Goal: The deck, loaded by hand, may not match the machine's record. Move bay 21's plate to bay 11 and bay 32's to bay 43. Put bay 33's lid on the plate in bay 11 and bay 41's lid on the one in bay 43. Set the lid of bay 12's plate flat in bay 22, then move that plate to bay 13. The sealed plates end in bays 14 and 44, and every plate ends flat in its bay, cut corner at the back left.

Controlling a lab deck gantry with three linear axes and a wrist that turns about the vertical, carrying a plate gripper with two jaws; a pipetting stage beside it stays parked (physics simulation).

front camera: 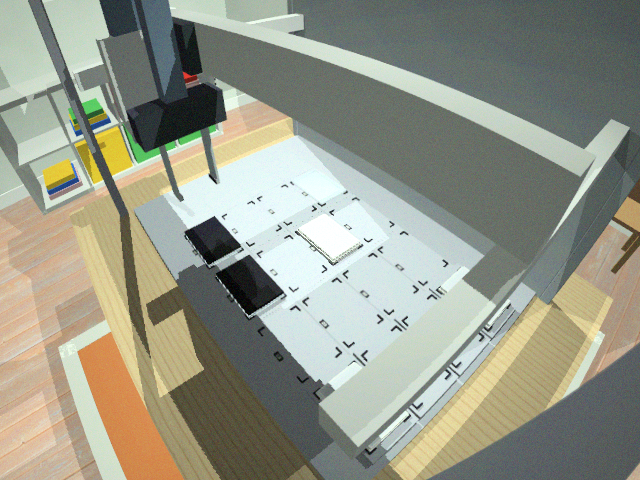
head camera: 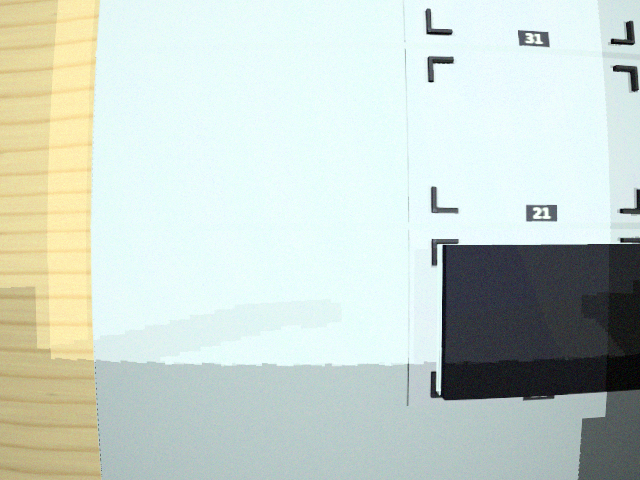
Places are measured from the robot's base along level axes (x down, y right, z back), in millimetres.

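Pixels of known places: gripper, between the fingertips: (front camera: 196, 188); robot's base, origin of its link: (front camera: 185, 236) (head camera: 435, 391).
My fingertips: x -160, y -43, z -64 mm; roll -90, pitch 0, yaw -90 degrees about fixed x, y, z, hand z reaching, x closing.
For each thing: its middle in the pictures, then the offset to it from my fingertips. "spot": a spot on its surface instead.
- white plate, middle of its body: (front camera: 328, 236) dx +153, dy -214, dz -164 mm
- pale clear lid, middle of its body: (front camera: 318, 186) dx +156, dy -321, dz +0 mm
- bay 44, a spot on its surface: (front camera: 453, 280) spot: dx +132, dy -312, dz -439 mm
- bay 14, a spot on its surface: (front camera: 344, 375) spot: dx +131, dy -10, dz -438 mm
My gripper (front camera: 196, 189) is open and empty, high above the deck's left part; its fingers do not show in the head view. A black lid (front camera: 212, 240) (head camera: 537, 320) covers the plate in bay 11 and looks flat. Another black lid (front camera: 250, 284) is on the plate in bay 12. A white plate (front camera: 329, 237) sits in bay 32. A pale clear lid (front camera: 317, 184) lies in bay 41. Bays 21, 22, 33, 43 and 13 hold nothing. The sealed plates in bay 44 (front camera: 453, 280) and bay 14 (front camera: 344, 375) are partly hidden. The cut corners are too small to judge.
The pale beam of the parked stage (front camera: 413, 356) crosses over the deck's right side and hides part of column 4. The long grey gantry beam (front camera: 361, 98) runs along the back. A wooden table edge (head camera: 46, 206) borders the deck at left.
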